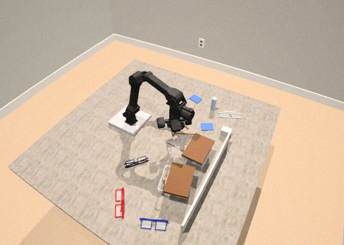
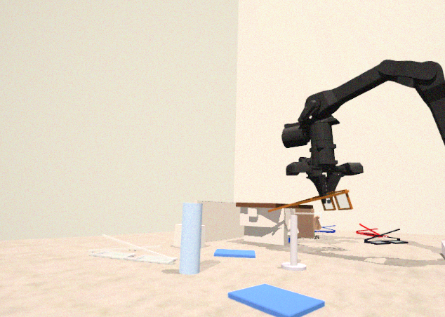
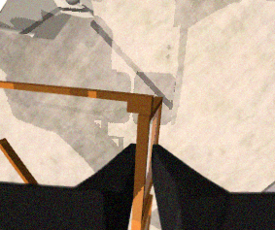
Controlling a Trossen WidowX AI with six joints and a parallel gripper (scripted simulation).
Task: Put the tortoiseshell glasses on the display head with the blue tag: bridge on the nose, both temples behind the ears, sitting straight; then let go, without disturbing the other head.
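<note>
The white post lies 250 mm to the left of my gripper tip, 90 mm below it and 40 mm behind it. Round my gripper tip: long white rail: 300 mm ahead, 110 mm to the right, 60 mm below; light blue cylinder: 400 mm to the left, 60 mm below, 50 mm ahead.
</note>
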